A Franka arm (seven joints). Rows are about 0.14 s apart.
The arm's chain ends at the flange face. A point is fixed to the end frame.
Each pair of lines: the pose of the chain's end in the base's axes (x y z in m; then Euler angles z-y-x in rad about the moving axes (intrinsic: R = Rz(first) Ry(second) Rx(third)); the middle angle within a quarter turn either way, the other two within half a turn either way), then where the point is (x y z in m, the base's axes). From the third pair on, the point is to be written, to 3 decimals.
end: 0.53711 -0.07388 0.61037 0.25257 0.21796 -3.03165
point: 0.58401 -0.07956 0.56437
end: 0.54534 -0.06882 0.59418 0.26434 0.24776 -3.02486
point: 0.59087 -0.07409 0.54677
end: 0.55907 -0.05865 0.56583 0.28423 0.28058 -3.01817
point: 0.603 -0.063 0.517
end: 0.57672 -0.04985 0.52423 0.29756 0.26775 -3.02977
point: 0.622 -0.054 0.476
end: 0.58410 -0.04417 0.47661 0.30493 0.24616 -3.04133
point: 0.630 -0.048 0.430
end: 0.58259 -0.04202 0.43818 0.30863 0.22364 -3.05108
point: 0.630 -0.046 0.392
